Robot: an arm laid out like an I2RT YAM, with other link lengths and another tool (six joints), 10 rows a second.
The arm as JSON. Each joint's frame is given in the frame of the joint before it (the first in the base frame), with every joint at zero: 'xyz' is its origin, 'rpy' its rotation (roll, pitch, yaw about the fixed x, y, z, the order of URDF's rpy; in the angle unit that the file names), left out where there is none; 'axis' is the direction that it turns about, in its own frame. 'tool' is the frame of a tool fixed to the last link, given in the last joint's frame.
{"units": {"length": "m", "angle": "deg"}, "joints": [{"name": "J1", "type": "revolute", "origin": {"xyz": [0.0, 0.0, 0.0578], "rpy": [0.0, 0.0, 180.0]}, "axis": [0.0, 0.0, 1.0]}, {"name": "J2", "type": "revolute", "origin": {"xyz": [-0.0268, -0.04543, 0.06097], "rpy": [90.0, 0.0, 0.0]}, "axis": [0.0, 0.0, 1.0]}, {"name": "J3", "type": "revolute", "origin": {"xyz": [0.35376, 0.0, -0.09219], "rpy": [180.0, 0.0, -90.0]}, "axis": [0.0, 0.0, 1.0]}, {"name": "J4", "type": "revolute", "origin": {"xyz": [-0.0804, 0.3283, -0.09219], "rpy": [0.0, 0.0, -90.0]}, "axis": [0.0, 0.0, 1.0]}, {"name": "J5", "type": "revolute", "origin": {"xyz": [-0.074, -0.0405, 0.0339], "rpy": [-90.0, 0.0, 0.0]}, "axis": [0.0, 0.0, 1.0]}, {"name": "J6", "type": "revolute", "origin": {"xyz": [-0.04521, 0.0, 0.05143], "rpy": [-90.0, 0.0, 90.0]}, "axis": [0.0, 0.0, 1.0]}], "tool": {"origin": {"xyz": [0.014, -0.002, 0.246], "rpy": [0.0, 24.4, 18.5]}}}
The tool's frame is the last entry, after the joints.
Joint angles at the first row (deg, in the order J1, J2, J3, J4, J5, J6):
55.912 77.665 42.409 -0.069 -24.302 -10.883
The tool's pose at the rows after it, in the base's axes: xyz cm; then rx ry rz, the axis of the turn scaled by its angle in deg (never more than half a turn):
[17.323, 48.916, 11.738, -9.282, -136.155, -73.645]
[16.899, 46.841, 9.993, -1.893, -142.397, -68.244]
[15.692, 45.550, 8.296, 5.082, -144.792, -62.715]
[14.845, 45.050, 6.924, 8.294, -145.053, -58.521]
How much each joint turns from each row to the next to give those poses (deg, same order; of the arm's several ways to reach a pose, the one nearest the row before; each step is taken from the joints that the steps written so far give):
-0.090 -2.340 0.737 -8.819 2.388 -11.811
-0.098 -0.932 -0.368 -4.362 1.323 -8.702
0.004 0.473 -0.089 -3.253 -0.798 -6.822
0.110 1.689 0.642 -2.148 -0.835 -3.395

